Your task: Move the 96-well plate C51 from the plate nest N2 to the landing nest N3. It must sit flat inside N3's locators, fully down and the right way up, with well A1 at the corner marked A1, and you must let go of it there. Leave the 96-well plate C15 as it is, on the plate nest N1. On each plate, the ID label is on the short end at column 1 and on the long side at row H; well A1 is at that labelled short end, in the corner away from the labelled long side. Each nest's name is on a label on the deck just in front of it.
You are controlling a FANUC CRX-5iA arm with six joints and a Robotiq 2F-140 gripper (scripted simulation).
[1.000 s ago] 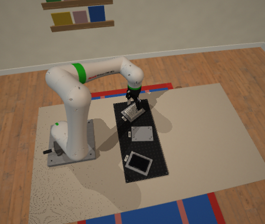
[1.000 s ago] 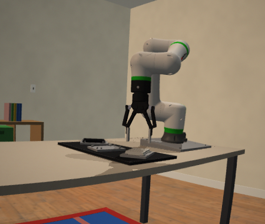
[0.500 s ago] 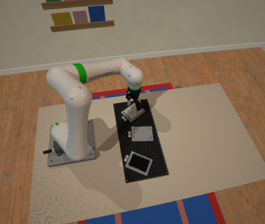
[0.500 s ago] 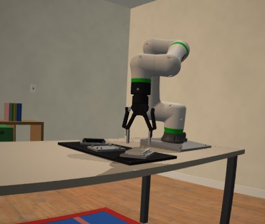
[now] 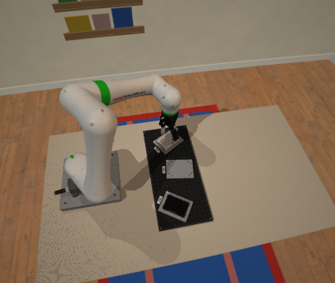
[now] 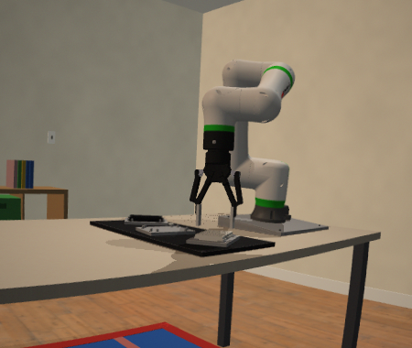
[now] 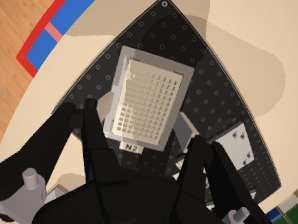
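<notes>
The white 96-well plate C51 is 50 mm below my hand. Round my hand: landing nest N3: 210 mm to the right, 60 mm below; N2 label: 90 mm behind, 40 mm to the right, 70 mm below; grey plate nest N2: 60 mm below.
</notes>
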